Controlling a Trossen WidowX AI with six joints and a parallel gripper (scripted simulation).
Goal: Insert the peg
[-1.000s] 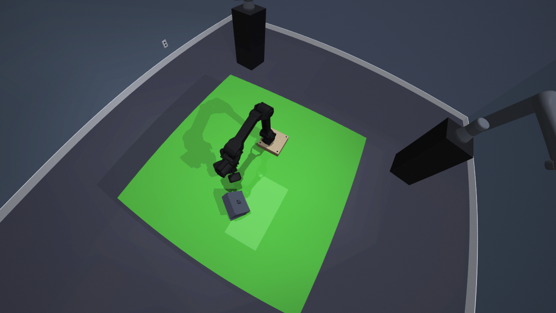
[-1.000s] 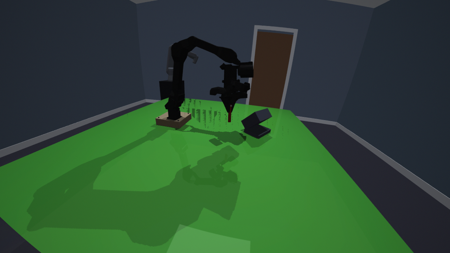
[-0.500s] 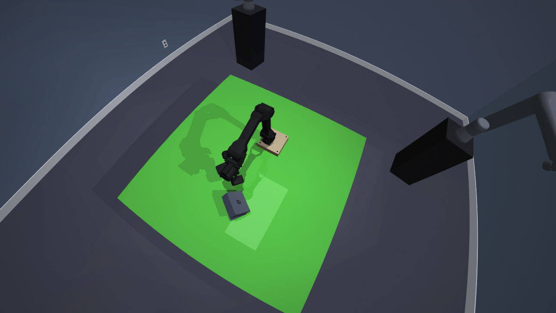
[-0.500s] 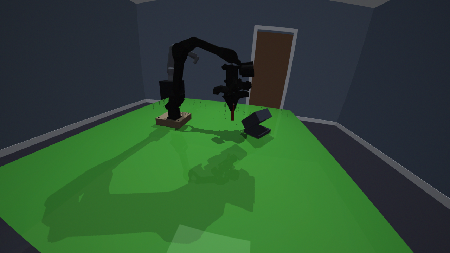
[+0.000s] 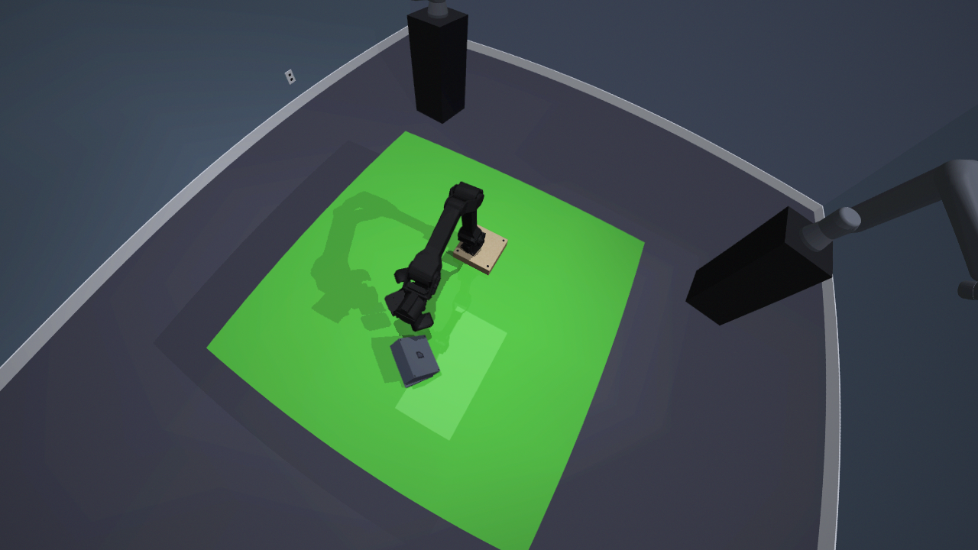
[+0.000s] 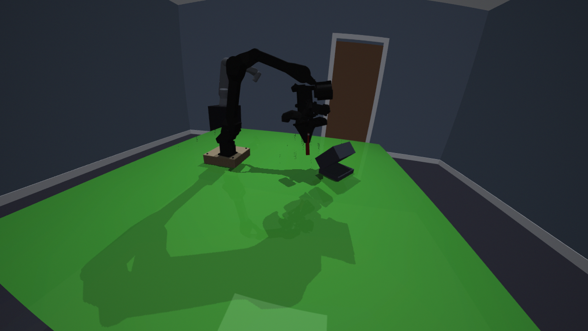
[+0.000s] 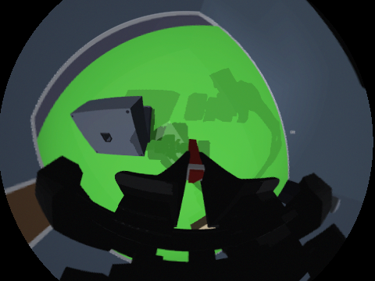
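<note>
The grey sloped panel lies 10 cm ahead of my gripper tip, 12 cm to the left of it and 7 cm below it. From my gripper tip the other things lie so: red peg: 1 cm to the left, 1 cm above.
</note>
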